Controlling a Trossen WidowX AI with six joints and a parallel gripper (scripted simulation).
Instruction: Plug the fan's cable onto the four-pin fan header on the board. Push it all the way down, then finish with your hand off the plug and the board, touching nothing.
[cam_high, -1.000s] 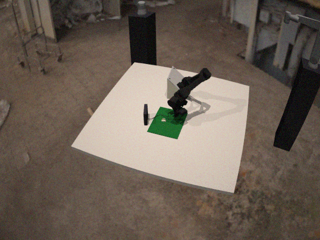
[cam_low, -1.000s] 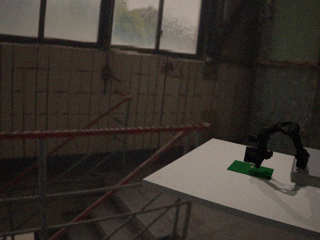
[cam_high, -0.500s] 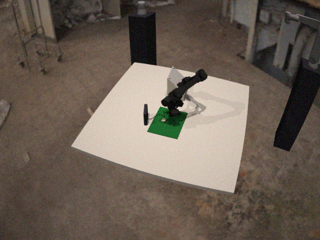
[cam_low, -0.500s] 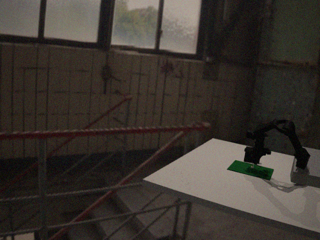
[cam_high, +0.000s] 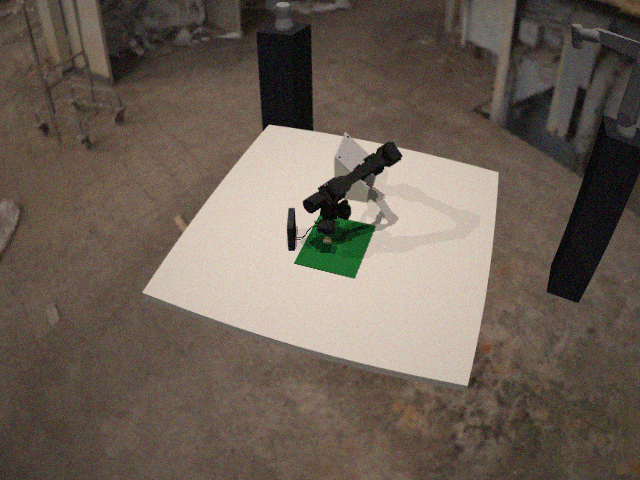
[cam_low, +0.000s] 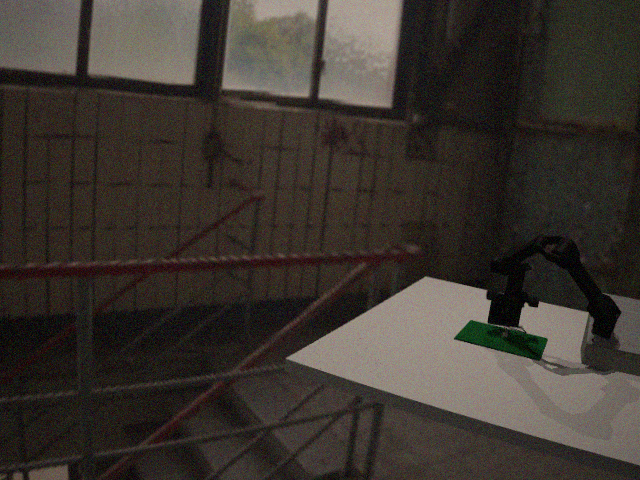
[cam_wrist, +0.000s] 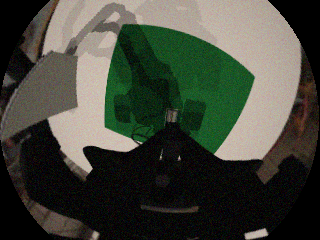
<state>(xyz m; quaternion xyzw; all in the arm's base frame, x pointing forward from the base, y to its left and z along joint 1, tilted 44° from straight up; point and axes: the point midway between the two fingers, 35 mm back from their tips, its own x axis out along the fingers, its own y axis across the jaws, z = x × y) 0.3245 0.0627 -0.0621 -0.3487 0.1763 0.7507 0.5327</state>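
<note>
My gripper tip is 10 mm to the left of the dark plug and 10 mm below it. Also, from my gripper tip: green board (40 mm to the left, 80 mm below); then pale four-pin header (60 mm below); then black fan (50 mm ahead, 120 mm to the right).
</note>
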